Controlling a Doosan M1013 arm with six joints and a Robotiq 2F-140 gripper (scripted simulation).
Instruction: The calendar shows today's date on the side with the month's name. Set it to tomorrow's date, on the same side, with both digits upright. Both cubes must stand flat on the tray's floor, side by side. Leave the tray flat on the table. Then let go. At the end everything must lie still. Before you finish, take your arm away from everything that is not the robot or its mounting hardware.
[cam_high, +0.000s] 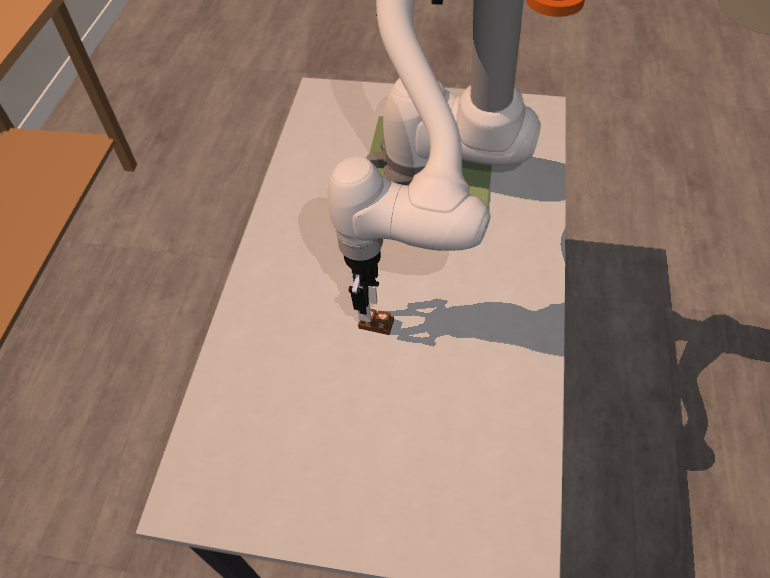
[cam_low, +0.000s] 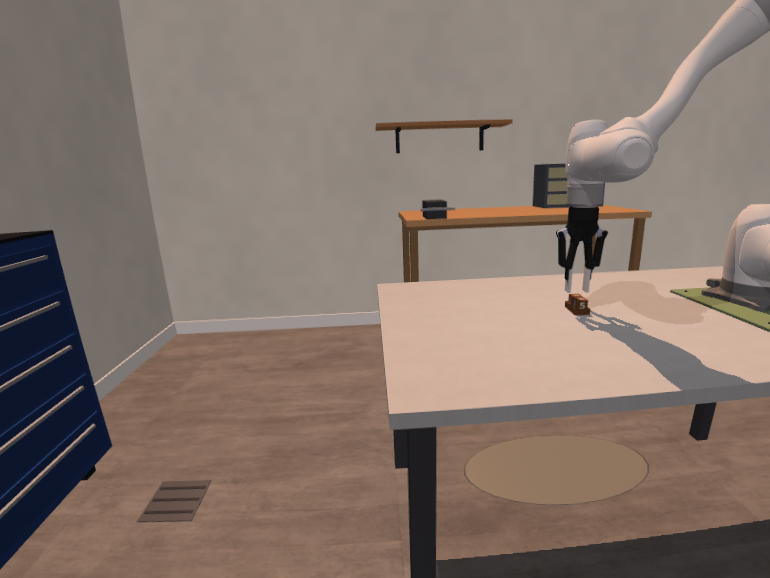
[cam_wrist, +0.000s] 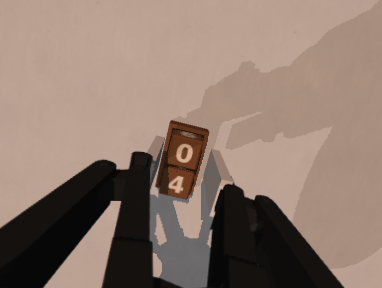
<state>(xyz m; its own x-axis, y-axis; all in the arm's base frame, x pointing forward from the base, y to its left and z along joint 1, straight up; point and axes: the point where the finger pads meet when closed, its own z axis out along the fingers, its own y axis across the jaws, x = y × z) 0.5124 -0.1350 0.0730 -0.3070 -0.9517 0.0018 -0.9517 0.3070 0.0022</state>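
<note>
The brown digit cube lies 60 mm below my hand. The rest, counted from my hand: tray 70 mm below, 20 mm to the left.
</note>
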